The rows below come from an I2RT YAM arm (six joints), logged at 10 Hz.
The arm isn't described. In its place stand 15 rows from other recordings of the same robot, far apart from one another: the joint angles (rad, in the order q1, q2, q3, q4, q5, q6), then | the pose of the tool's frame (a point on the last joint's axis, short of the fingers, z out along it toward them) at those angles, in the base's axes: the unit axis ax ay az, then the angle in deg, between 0 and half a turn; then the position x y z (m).
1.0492, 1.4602, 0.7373, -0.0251, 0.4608, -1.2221 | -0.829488 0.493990 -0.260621 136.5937 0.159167 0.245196 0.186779
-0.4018, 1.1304, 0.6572, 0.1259, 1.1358, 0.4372 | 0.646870 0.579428 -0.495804 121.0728 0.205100 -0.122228 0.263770
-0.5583, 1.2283, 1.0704, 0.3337, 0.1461, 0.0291 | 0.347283 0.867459 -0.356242 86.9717 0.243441 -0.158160 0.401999
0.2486, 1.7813, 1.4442, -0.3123, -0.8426, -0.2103 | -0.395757 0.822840 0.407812 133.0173 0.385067 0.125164 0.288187
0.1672, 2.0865, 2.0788, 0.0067, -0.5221, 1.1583 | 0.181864 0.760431 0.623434 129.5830 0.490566 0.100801 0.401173
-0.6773, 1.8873, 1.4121, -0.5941, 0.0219, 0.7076 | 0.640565 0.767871 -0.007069 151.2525 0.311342 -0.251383 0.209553
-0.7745, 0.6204, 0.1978, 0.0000, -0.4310, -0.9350 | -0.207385 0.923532 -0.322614 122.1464 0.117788 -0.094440 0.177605
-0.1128, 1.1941, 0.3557, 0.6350, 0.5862, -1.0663 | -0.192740 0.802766 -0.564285 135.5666 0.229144 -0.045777 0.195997
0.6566, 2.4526, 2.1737, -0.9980, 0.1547, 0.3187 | -0.156828 0.987625 0.000882 161.0309 0.405289 0.305420 0.167082
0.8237, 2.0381, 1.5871, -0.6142, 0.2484, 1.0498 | 0.143494 0.980687 0.132899 151.7947 0.304138 0.315497 0.201479
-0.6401, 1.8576, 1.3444, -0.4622, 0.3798, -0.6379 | 0.056836 0.946019 -0.319088 165.8014 0.311025 -0.248076 0.210062
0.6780, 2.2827, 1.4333, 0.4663, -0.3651, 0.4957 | -0.189138 0.865511 0.463808 135.9664 0.380508 0.322767 0.128950
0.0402, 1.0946, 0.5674, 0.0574, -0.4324, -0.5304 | -0.406302 0.911535 0.063427 114.6290 0.234916 0.024379 0.228587
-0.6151, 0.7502, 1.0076, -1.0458, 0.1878, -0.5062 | 0.089239 0.953964 -0.286339 148.0270 0.098538 -0.077759 0.336598
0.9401, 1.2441, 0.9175, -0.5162, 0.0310, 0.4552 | -0.228238 0.946822 0.226794 147.2283 0.153914 0.208918 0.259960
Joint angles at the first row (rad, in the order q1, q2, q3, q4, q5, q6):
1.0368, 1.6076, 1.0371, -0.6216, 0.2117, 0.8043
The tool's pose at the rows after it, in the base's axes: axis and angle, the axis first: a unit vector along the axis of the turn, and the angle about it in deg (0 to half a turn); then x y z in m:
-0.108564 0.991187 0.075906 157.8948 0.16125 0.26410 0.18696
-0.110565 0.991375 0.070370 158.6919 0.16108 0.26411 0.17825
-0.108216 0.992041 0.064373 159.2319 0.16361 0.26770 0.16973
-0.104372 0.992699 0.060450 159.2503 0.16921 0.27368 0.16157
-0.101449 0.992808 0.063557 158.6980 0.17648 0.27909 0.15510
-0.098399 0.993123 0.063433 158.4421 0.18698 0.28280 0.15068
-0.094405 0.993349 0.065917 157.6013 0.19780 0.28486 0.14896
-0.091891 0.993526 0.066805 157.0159 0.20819 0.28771 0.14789
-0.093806 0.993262 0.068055 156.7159 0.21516 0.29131 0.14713
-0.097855 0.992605 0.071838 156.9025 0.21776 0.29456 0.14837
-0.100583 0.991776 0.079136 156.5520 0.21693 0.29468 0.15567
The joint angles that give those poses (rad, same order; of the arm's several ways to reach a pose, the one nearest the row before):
1.0476, 1.6284, 1.0313, -0.6187, 0.2182, 0.7901
1.0475, 1.6462, 1.0162, -0.6028, 0.2132, 0.7888
1.0462, 1.6806, 1.0198, -0.5877, 0.2133, 0.7941
1.0409, 1.7251, 1.0362, -0.5656, 0.2173, 0.7966
1.0303, 1.7625, 1.0506, -0.5300, 0.2186, 0.7902
1.0091, 1.7993, 1.0757, -0.5118, 0.2163, 0.7749
0.9861, 1.8243, 1.0971, -0.4908, 0.2179, 0.7575
0.9661, 1.8515, 1.1260, -0.4805, 0.2183, 0.7412
0.9557, 1.8746, 1.1522, -0.4757, 0.2161, 0.7265
0.9541, 1.8853, 1.1717, -0.4802, 0.2068, 0.7180
0.9557, 1.8672, 1.1770, -0.4884, 0.2013, 0.7134

